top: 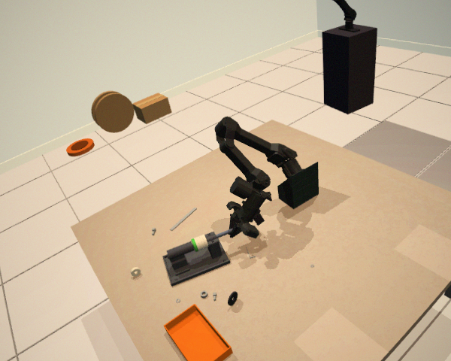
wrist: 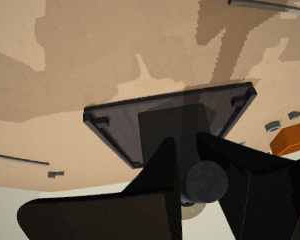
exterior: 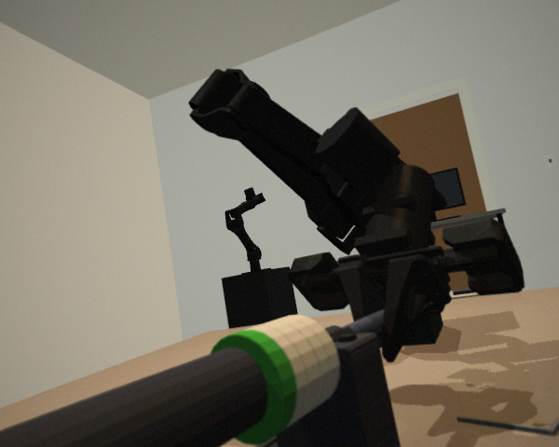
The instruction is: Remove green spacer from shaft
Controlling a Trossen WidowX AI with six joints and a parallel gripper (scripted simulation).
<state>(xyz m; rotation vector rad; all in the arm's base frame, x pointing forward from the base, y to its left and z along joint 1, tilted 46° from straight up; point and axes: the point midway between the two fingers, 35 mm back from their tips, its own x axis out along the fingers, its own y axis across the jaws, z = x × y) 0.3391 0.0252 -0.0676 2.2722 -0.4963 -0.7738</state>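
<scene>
The grey shaft is 5 cm ahead of my gripper tip, 1 cm to the right of it and 2 cm above it. Also, from my gripper tip: allen key: 3 cm behind, 8 cm to the left, 5 cm below; then green spacer: 14 cm ahead, 2 cm to the right, 2 cm above; then black ring: 12 cm ahead, 23 cm to the left, 3 cm below.
</scene>
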